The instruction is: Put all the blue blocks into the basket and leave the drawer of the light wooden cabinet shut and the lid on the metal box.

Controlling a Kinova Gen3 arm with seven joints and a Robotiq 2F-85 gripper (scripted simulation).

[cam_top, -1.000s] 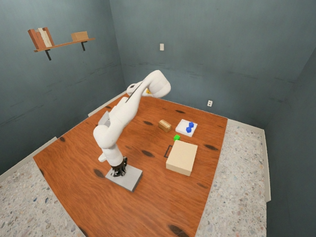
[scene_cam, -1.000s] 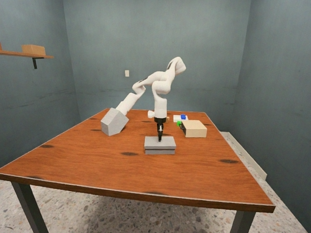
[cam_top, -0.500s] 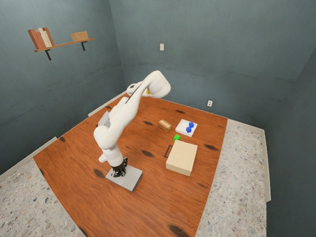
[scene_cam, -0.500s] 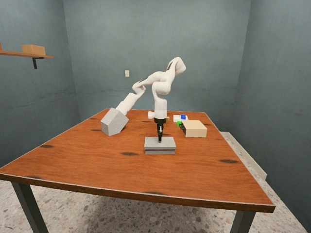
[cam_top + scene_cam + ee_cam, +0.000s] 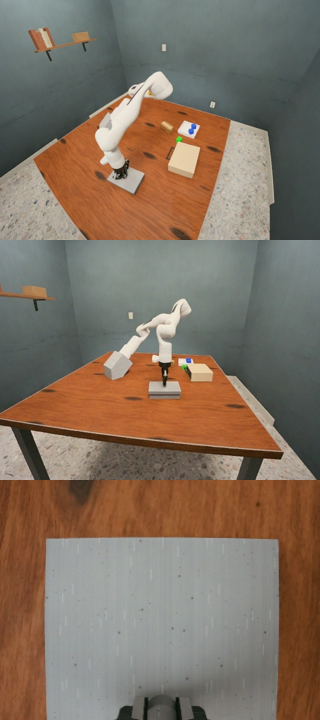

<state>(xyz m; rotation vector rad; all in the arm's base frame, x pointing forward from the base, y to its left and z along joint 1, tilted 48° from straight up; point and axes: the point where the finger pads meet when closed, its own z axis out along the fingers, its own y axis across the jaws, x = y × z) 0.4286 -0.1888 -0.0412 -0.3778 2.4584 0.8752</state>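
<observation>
Now: hand 30 mm above the metal lid. Also, from my hand: light wooden cabinet (140 mm ahead, 360 mm to the left, 40 mm below); then green block (470 mm to the left, 60 mm below); then grey metal box (50 mm below).
</observation>
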